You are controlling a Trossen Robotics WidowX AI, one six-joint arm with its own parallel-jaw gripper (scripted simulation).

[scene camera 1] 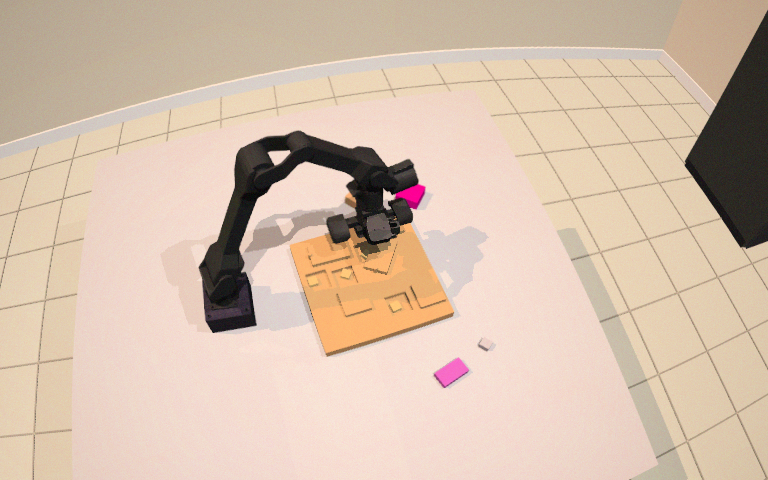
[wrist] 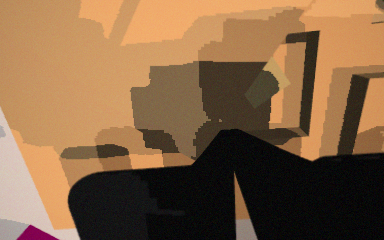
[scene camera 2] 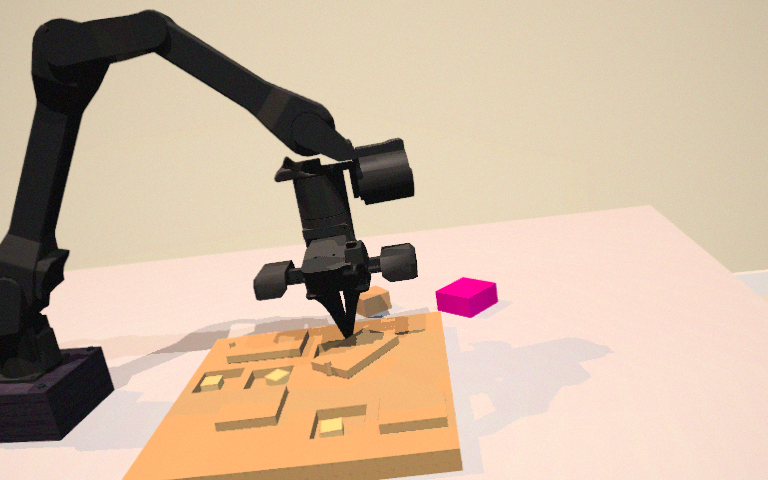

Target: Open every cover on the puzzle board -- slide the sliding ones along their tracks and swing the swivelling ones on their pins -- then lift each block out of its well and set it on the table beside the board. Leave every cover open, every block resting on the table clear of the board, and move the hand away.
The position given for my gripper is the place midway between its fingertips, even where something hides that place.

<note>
In view: my gripper (scene camera 2: 349, 337), an orange puzzle board (scene camera 1: 410, 265) and a magenta block (scene camera 2: 466, 297).
My gripper is seen too in scene camera 1 (scene camera 1: 369, 241) and in the wrist view (wrist: 229, 138). The orange puzzle board also shows in the wrist view (wrist: 61, 61).
</note>
